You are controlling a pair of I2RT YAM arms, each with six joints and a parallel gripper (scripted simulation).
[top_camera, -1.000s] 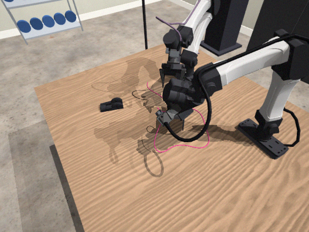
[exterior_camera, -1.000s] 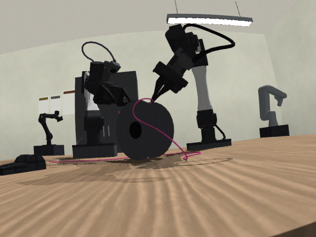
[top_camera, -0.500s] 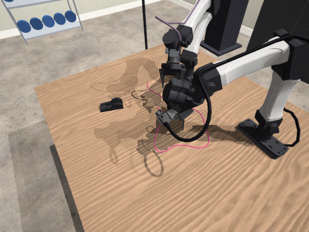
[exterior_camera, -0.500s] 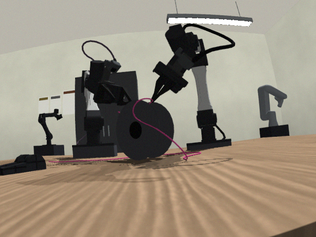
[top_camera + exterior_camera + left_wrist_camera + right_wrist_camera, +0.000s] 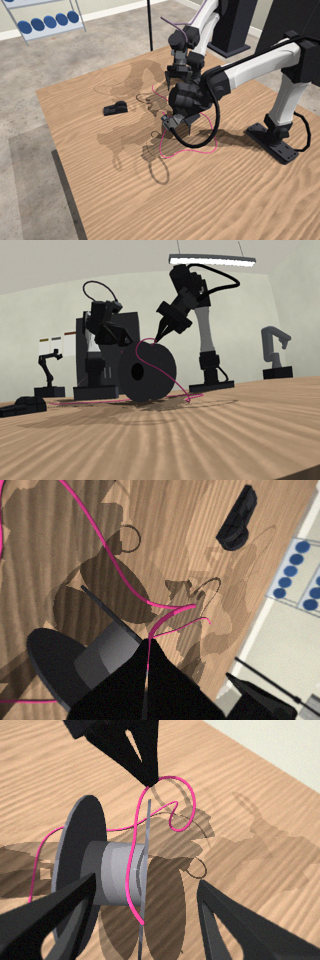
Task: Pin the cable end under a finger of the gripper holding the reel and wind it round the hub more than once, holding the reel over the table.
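Now: left hand 8 cm past the dark grey reel, 8 cm above it and 4 cm to the left of it. Round my left hand: small grey tool 49 cm to the left, 17 cm below, 12 cm ahead; then small black device 33 cm to the right, 15 cm below, 14 cm ahead.
The dark grey reel is 10 cm below my right hand, 6 cm to the left of it and 1 cm ahead of it. Also, from my right hand: small grey tool (60 cm to the left, 20 cm ahead, 19 cm below); small black device (23 cm ahead, 22 cm to the right, 17 cm below).
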